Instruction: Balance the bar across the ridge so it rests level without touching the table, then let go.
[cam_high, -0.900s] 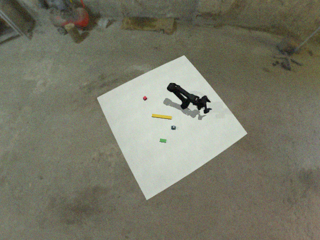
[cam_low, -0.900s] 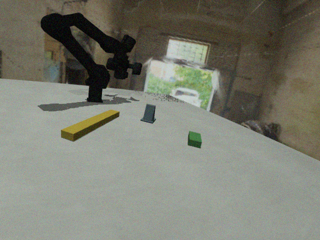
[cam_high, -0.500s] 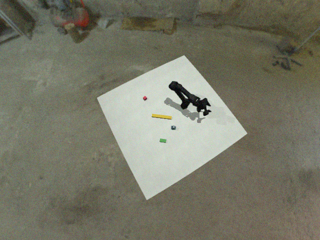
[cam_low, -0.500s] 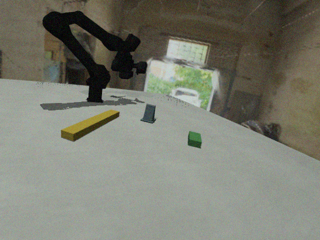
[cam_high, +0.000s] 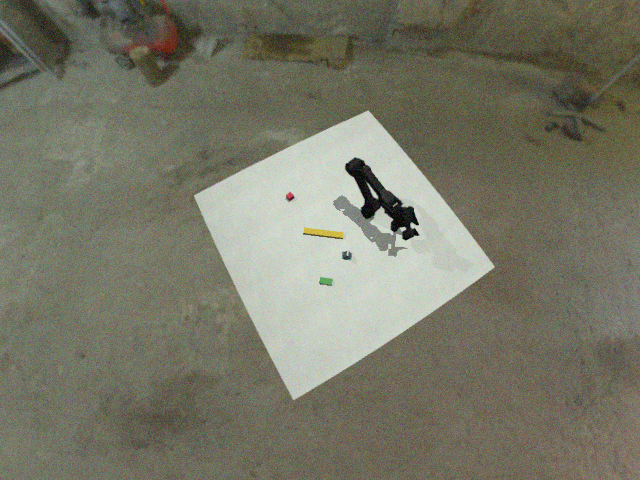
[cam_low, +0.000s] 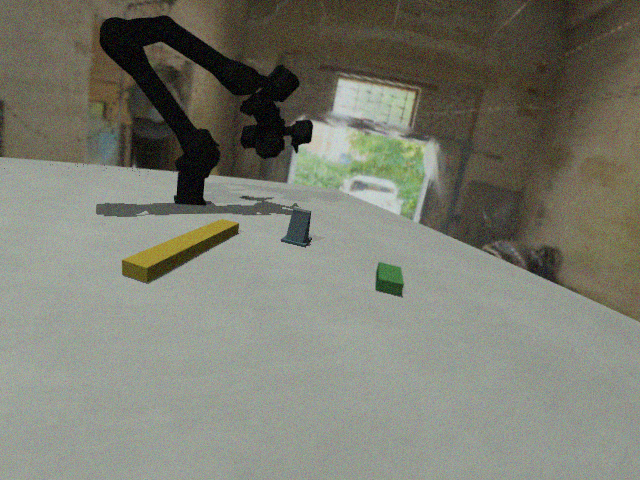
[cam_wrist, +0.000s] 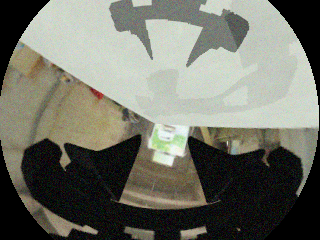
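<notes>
My gripper tip is 410 mm short of the yellow bar, 280 mm to the left of it and 120 mm above it. Round my gripper tip: green block (540 mm ahead, 40 mm to the right, 120 mm below); small red cube (470 mm ahead, 570 mm to the right, 110 mm below).
</notes>
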